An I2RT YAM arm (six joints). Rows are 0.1 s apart.
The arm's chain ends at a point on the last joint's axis. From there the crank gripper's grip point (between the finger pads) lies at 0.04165 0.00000 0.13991 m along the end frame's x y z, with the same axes.
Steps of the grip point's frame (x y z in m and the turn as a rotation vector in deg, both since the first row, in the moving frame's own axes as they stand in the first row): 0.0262, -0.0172, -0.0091, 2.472, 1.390, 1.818; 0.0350, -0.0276, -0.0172, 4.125, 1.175, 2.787; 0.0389, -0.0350, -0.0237, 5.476, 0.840, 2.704; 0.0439, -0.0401, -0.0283, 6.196, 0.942, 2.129; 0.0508, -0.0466, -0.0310, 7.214, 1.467, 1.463
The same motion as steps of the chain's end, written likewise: 0.0227, -0.0126, -0.0079, 2.472, 1.390, 1.818; 0.0319, -0.0197, -0.0160, 4.125, 1.175, 2.787; 0.0366, -0.0237, -0.0225, 5.476, 0.840, 2.704; 0.0414, -0.0266, -0.0269, 6.196, 0.942, 2.129; 0.0470, -0.0302, -0.0289, 7.214, 1.467, 1.463
